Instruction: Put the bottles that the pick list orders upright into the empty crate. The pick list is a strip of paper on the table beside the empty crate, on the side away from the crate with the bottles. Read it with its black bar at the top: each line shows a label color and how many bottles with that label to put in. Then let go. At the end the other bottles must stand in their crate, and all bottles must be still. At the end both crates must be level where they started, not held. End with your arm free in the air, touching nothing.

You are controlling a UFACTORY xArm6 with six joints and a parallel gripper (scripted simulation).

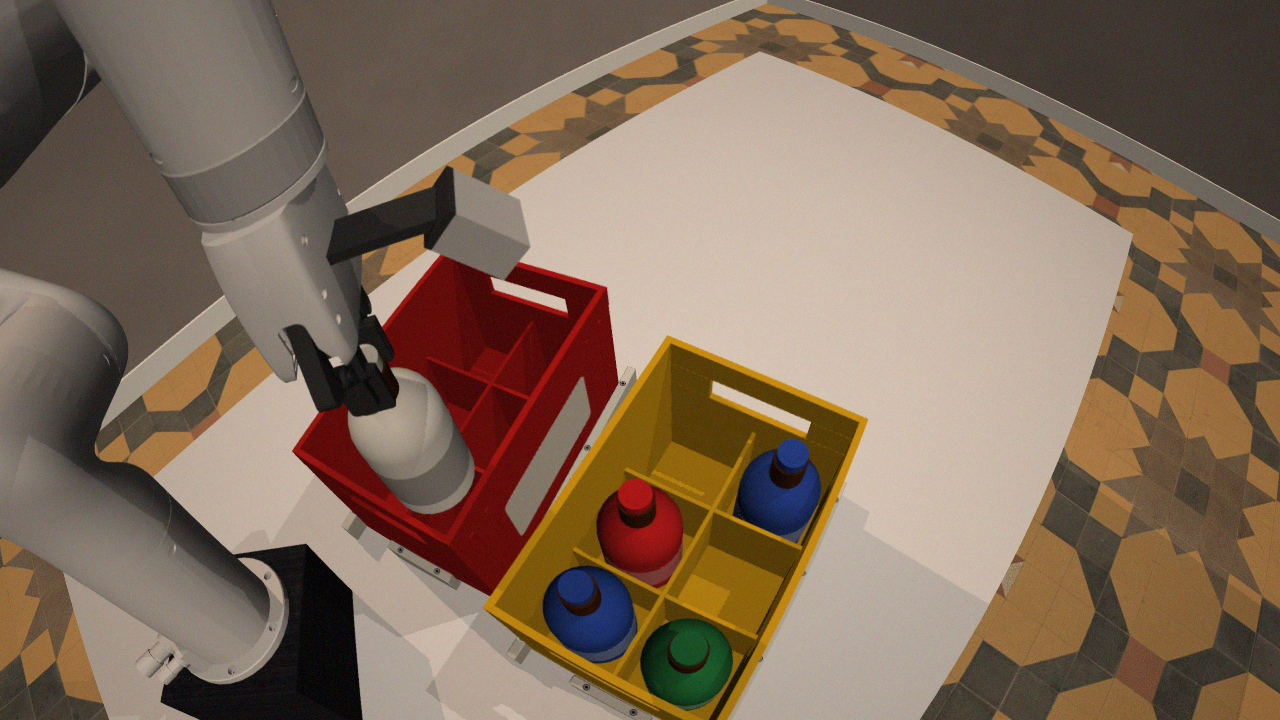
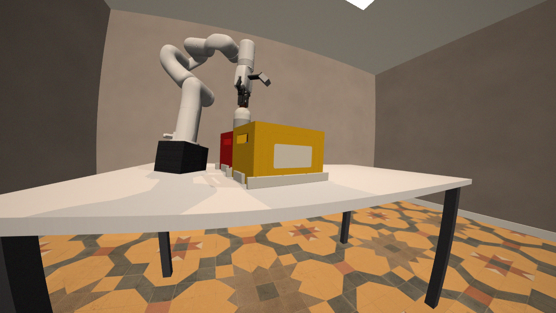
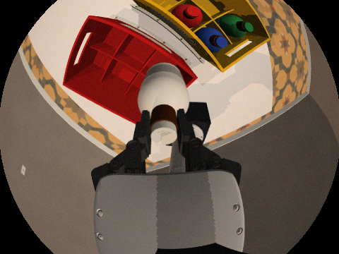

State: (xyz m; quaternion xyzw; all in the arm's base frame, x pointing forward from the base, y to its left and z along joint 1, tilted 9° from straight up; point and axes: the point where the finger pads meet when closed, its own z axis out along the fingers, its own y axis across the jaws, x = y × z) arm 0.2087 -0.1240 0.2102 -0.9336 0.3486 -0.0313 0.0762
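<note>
My hand is 70 mm above the white bottle. From my hand the other things lie so: yellow crate (230 mm below, 190 mm to the right, 80 mm ahead); then red crate (230 mm below, 80 mm ahead, 60 mm to the left); then red bottle (220 mm below, 140 mm to the right, 80 mm ahead).
</note>
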